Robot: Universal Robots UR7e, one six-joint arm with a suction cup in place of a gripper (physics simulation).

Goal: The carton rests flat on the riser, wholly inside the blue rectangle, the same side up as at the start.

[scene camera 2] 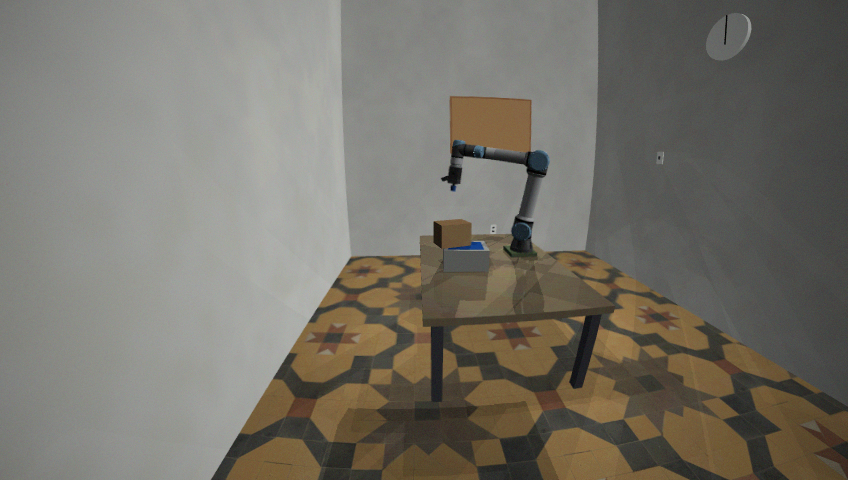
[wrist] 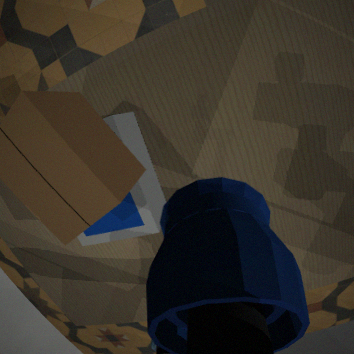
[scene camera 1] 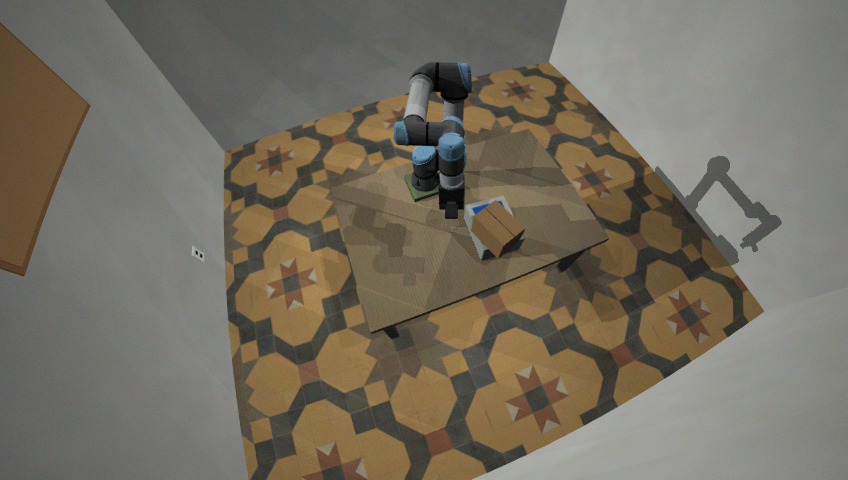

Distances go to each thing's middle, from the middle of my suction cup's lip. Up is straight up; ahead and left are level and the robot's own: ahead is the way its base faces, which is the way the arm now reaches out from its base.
I see my suction cup 1 cm short of the brown carton [scene camera 1: 494,226], 21 cm to the right of it and 23 cm above it. The rest, counted from my suction cup: grey riser [scene camera 2: 475,258] (6 cm behind, 24 cm to the left, 36 cm below).
